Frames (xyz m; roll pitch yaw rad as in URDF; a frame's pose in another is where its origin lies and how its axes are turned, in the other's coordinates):
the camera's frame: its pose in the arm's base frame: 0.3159 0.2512 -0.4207 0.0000 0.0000 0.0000
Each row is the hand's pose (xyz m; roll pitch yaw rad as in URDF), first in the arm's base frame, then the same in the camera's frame.
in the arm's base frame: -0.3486 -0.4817 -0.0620 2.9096 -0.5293 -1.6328
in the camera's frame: -0.6645 -0.7329 0.3587 2.9096 -0.5293 -1.6328
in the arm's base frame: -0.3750 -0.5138 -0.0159 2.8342 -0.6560 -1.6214
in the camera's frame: -0.6909 -0.7650 0.4048 2.8342 -0.6560 -1.6214
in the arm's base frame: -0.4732 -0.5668 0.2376 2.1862 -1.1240 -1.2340
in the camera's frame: -0.7891 -0.8180 0.6583 2.1862 -1.1240 -1.2340
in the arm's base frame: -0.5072 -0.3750 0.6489 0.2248 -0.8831 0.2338
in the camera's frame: -0.8231 -0.6262 1.0696 0.2248 -0.8831 0.2338
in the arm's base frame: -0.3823 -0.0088 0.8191 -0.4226 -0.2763 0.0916
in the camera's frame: -0.6982 -0.2600 1.2398 -0.4226 -0.2763 0.0916
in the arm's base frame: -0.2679 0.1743 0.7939 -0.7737 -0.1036 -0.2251
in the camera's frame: -0.5838 -0.0769 1.2146 -0.7737 -0.1036 -0.2251
